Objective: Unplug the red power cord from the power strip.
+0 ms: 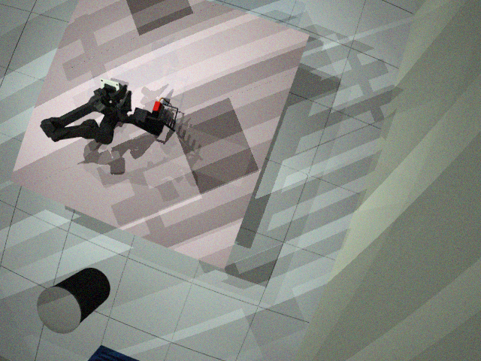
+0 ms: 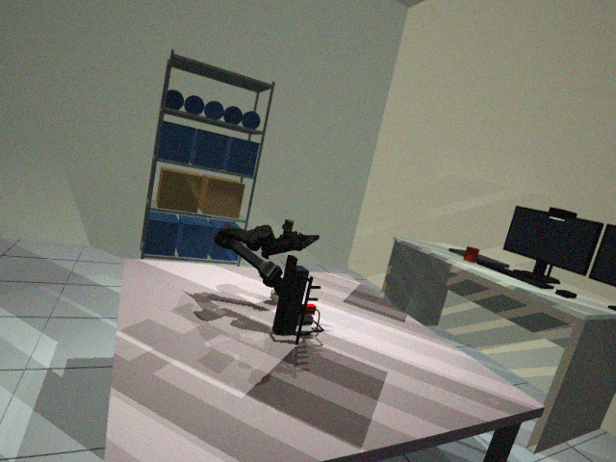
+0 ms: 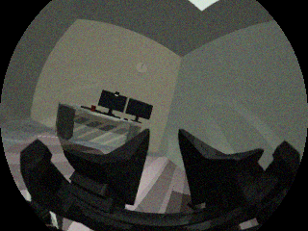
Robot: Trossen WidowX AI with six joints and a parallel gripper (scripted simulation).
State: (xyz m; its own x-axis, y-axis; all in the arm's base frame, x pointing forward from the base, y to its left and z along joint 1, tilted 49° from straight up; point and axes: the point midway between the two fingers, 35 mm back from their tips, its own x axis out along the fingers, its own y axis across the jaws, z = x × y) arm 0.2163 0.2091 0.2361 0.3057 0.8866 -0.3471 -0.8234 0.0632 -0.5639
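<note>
My gripper tip is now 27 cm above the red plug, 3 cm short of it and 1 cm to the left of it.
</note>
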